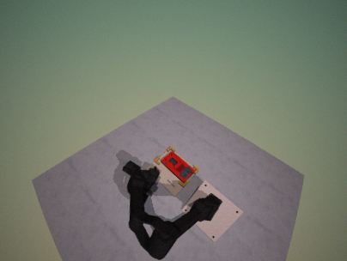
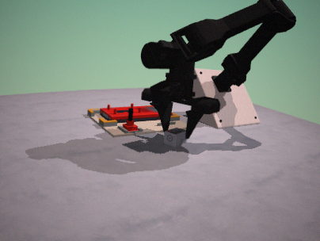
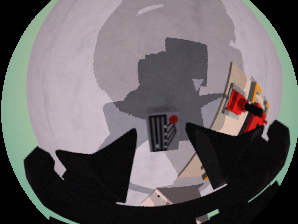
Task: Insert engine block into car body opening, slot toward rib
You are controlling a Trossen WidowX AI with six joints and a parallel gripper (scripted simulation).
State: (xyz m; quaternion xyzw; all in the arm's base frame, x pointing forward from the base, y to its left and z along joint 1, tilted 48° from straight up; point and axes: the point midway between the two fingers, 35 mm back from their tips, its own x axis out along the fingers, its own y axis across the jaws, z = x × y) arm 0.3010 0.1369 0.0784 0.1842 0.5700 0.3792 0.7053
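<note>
The tan base plate is 210 mm to the right of my gripper tip and 10 mm below it. From my gripper tip the other things lie so: black upright peg (120 mm to the right, 60 mm ahead, 20 mm above); then grey engine block (10 mm below).
</note>
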